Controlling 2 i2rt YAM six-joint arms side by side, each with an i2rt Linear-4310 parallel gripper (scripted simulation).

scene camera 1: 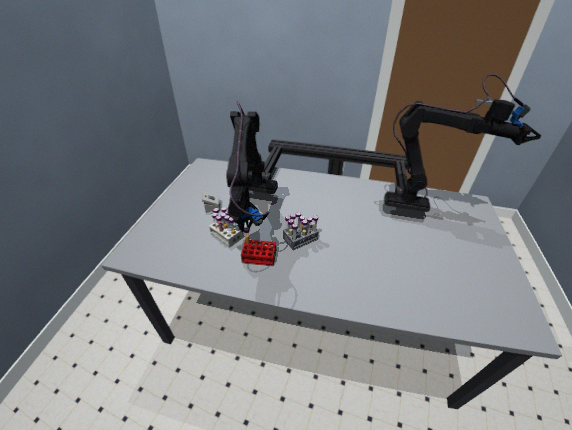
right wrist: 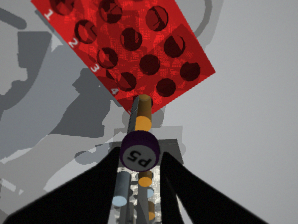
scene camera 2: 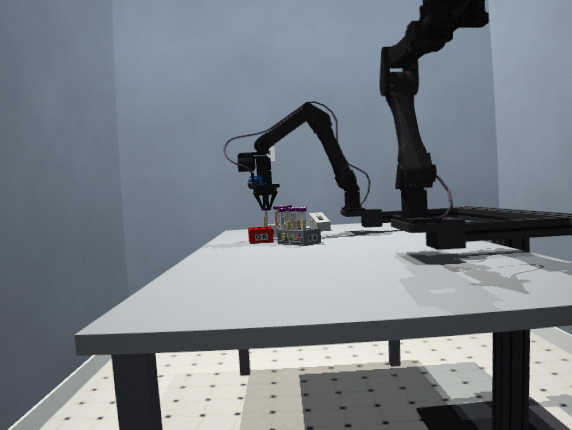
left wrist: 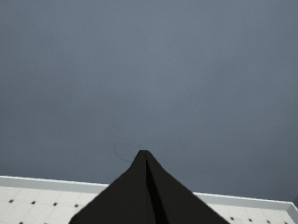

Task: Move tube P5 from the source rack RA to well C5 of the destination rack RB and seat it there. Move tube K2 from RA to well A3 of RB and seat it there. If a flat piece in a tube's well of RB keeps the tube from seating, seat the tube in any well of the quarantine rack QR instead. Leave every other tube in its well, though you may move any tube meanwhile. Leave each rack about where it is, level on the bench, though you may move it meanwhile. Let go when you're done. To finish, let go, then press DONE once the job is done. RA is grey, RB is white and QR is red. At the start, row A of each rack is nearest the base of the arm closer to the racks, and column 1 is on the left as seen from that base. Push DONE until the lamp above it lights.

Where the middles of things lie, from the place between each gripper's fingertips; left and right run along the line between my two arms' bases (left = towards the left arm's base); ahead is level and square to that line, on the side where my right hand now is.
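Red rack QR [scene camera 1: 265,254]: my right gripper 3 cm short of it, 6 cm to the right of it, 10 cm above it.
My left hand: 1030 mm to the left of the red rack QR, 460 mm above it, 360 mm short of it.
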